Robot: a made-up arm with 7 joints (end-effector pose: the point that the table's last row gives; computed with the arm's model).
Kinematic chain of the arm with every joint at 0, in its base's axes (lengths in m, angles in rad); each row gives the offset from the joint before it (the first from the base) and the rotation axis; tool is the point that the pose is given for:
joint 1: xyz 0 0.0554 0 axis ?
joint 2: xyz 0 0.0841 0 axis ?
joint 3: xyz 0 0 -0.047 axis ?
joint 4: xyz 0 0 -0.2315 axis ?
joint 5: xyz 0 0 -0.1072 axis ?
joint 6: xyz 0 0 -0.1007 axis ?
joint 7: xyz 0 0 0 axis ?
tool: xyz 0 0 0
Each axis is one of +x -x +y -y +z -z.
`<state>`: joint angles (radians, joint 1 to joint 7).
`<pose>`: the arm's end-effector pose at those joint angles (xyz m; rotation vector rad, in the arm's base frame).
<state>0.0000 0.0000 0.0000 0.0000 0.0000 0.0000 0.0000</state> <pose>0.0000 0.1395 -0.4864 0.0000 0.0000 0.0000</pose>
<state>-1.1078 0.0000 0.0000 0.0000 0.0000 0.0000 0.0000</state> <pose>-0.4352 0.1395 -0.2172 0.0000 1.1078 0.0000</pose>
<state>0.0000 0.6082 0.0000 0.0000 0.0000 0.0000 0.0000</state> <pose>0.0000 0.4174 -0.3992 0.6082 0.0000 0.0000</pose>
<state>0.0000 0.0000 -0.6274 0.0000 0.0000 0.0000 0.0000</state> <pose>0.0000 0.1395 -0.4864 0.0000 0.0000 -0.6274</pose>
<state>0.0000 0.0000 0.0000 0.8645 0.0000 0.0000 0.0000</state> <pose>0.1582 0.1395 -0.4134 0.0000 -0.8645 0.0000</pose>
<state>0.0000 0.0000 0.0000 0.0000 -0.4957 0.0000 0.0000</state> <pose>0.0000 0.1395 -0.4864 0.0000 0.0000 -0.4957</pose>
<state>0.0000 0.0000 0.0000 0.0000 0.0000 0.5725 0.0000</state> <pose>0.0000 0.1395 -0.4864 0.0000 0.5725 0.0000</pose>
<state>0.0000 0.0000 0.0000 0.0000 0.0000 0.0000 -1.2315</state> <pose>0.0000 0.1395 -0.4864 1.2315 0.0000 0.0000</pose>
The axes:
joint 1: -y
joint 2: +x
joint 3: +z
joint 4: -y
joint 5: +z
joint 6: +y
joint 7: -x

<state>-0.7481 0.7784 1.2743 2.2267 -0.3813 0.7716 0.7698</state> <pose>0.0371 0.3582 -0.0308 1.1086 -0.7240 -0.3983</pose>
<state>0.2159 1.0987 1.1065 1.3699 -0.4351 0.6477 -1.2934</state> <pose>0.0855 0.5073 0.0359 -2.6443 0.4884 -1.5302</pose>
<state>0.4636 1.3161 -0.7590 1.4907 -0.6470 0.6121 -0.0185</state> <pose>0.2295 0.3892 -0.1227 1.6556 -0.5244 -1.2610</pose>
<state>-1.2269 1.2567 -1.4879 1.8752 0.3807 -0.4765 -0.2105</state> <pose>-0.2343 0.2840 -0.1014 -0.9729 0.1656 -0.3957</pose>
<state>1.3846 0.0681 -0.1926 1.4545 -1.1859 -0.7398 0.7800</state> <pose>0.3369 0.1207 0.1428 -1.6217 1.7789 1.9451</pose>
